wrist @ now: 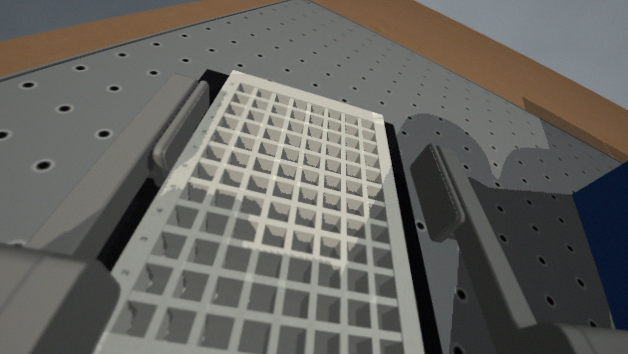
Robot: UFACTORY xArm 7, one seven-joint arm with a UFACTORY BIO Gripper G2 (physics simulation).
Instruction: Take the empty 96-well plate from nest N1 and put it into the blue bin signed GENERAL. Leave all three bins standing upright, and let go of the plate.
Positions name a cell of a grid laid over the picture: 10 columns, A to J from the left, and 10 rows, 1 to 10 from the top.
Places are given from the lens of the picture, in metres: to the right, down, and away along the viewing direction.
white 96-well plate (E7): -0.01, 0.02, 0.09
